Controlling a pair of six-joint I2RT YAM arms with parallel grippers.
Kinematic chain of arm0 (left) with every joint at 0, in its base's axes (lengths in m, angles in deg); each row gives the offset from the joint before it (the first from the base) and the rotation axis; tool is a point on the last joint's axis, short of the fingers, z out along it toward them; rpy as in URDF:
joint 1: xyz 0 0 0.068 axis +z
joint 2: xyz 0.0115 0.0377 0.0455 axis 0.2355 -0.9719 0
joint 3: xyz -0.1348 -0.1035 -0.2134 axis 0.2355 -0.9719 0
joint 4: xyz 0.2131 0.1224 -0.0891 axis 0.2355 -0.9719 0
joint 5: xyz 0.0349 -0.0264 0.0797 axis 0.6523 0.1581 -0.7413
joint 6: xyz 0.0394 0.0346 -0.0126 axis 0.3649 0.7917 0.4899
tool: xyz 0 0 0 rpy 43.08 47.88 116.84
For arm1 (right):
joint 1: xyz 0 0 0.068 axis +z
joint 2: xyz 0.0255 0.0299 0.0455 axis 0.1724 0.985 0
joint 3: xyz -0.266 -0.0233 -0.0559 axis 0.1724 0.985 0
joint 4: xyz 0.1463 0.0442 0.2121 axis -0.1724 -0.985 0
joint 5: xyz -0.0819 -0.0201 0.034 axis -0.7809 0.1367 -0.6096
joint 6: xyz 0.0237 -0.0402 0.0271 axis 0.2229 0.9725 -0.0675
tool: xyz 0 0 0 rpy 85.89 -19.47 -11.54
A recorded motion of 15 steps. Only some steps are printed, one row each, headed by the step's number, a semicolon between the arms.
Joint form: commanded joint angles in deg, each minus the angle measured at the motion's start. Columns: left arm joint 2, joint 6, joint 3, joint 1, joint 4, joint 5; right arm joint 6, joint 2, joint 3, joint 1, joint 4, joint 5.
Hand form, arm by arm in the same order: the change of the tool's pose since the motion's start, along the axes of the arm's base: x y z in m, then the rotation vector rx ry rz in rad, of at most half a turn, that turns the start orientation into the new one. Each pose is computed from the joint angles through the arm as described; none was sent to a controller.
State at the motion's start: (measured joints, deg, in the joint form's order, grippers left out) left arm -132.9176 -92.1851 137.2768 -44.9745 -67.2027 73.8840; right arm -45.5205 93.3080 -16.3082 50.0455 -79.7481 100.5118
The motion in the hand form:
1: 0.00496 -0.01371 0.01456 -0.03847 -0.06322 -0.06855; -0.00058 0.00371 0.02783 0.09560 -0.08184 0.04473
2: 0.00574 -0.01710 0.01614 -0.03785 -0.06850 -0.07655; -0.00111 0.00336 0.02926 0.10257 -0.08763 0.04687
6: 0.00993 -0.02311 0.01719 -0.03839 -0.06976 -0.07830; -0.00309 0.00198 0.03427 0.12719 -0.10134 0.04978
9: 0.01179 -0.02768 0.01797 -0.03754 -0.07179 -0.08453; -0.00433 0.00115 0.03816 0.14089 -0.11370 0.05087
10: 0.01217 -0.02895 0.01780 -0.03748 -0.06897 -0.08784; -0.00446 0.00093 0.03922 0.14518 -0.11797 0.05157
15: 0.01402 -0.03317 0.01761 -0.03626 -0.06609 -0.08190; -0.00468 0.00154 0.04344 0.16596 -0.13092 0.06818
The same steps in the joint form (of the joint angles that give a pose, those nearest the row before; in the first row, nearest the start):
1: -1.92 1.02 3.43 -1.41 2.19 2.37; -0.06 -1.95 -2.11 0.31 3.07 2.52
2: -2.43 1.26 4.18 -1.84 2.06 2.33; -0.11 -2.21 -2.03 0.31 3.42 2.68
6: -3.92 1.13 5.65 -2.35 2.23 1.93; -0.61 -3.15 -1.78 0.31 4.39 3.06
9: -4.82 1.22 6.61 -2.84 2.19 1.77; -0.76 -3.77 -1.76 0.33 4.89 3.15
10: -5.08 1.16 6.84 -2.97 2.12 1.84; -0.77 -3.90 -1.76 0.31 5.10 3.21
15: -5.94 0.83 7.59 -3.45 2.23 1.07; -0.84 -4.09 -2.02 0.31 6.02 4.24

